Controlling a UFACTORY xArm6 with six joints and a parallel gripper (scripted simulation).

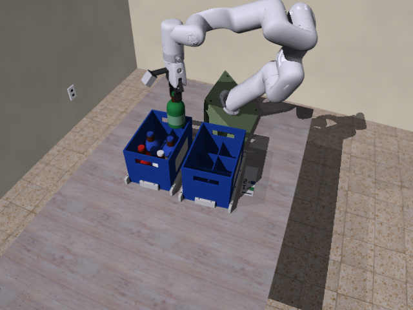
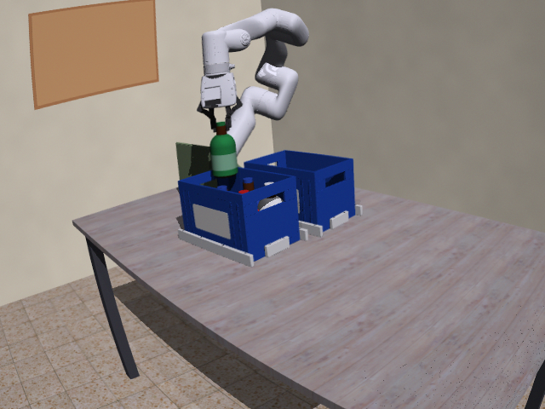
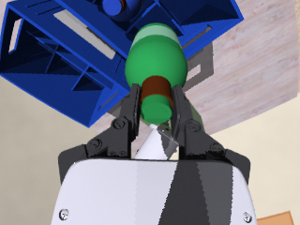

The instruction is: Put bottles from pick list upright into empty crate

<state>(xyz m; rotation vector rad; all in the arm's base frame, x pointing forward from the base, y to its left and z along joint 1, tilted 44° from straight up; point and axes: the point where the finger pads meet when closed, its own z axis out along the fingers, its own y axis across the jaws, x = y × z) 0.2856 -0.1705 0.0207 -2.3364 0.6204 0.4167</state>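
Now: the green-labelled bottle 70 mm below my hand. The rest, counted from my hand: white-labelled bottle 220 mm below, 170 mm ahead, 40 mm to the left; blue-labelled bottle 220 mm below, 90 mm ahead, 20 mm to the left; red-label bottle 220 mm below, 190 mm ahead, 50 mm to the right.
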